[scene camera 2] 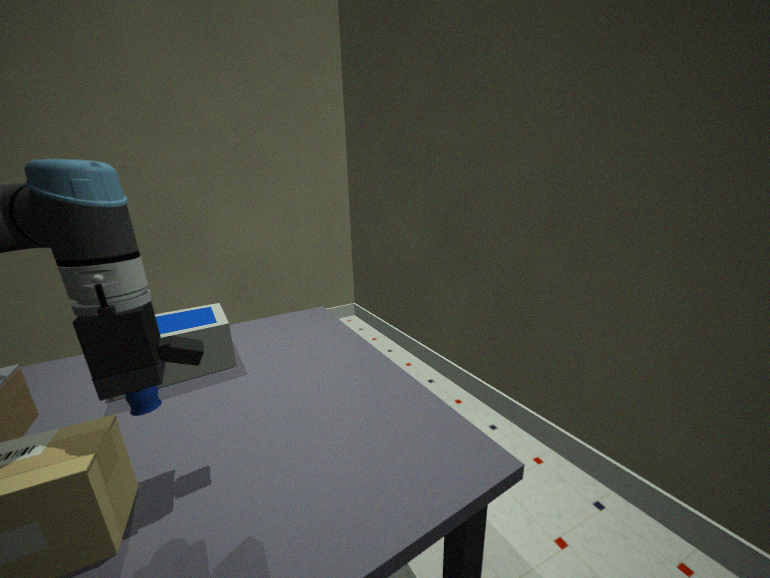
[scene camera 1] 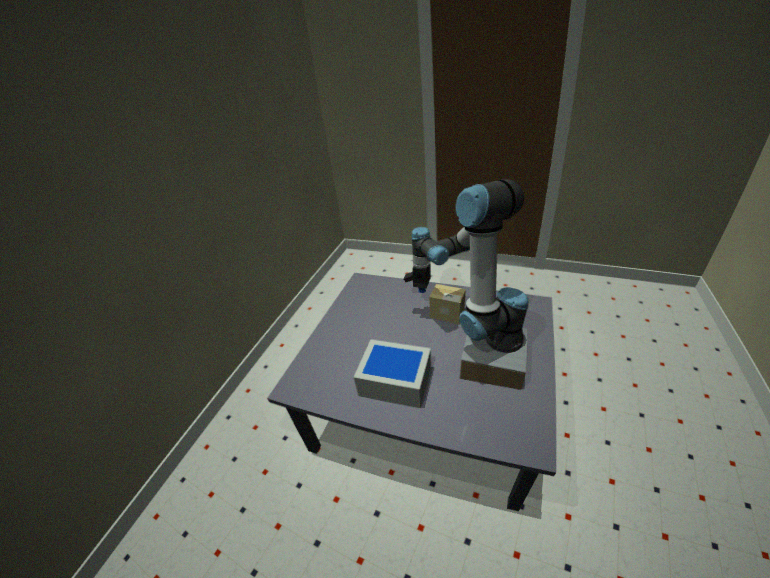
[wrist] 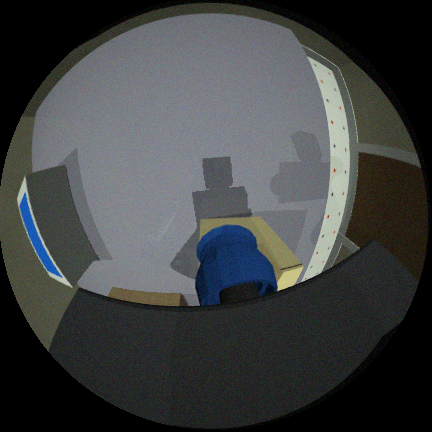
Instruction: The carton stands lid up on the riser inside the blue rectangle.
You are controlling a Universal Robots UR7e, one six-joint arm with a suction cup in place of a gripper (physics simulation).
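Places are measured from the arm's base along level axes (x back, y right, z up), in millimetres.
Pixels of known places: hand, its tool point: [scene camera 2: 146, 406] [scene camera 1: 422, 290] [wrist: 227, 251]; arm's base, origin of its link: [scene camera 1: 503, 338].
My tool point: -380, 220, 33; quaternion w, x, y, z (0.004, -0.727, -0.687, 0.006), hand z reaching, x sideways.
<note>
Ahead of a thing's pixels: the offset from my tool point to its top centre, as dx, dy, dz. Level surfaces: height alone.
A tan carton {+118, +15, -11} [scene camera 1: 446, 307] [scene camera 2: 55, 516] [wrist: 272, 247] stands on the table near its back edge, a barcode label on its top. I cannot tell which face is its lid. The pale riser {-28, -429, -21} [scene camera 1: 388, 391] [scene camera 2: 208, 354] [wrist: 55, 215] stands apart from it, with the blue rectangle {-28, -429, -21} [scene camera 1: 393, 363] [scene camera 2: 186, 319] [wrist: 37, 237] bare on top. My gripper [scene camera 1: 422, 290] [scene camera 2: 144, 407] [wrist: 225, 240], a blue suction cup, points down and slightly tilted, beside the carton and above the table. It touches nothing that I can see and carries nothing. In the wrist view the cup hides part of the carton.
My arm stands on a wooden-sided pedestal [scene camera 1: 492, 373] [scene camera 2: 15, 404] [wrist: 147, 296], close to the carton and across from the riser. The grey table {dz -141} [scene camera 1: 335, 323] [scene camera 2: 298, 423] [wrist: 150, 90] has its edge beyond the carton. Walls and a brown door [scene camera 1: 497, 124] stand behind.
</note>
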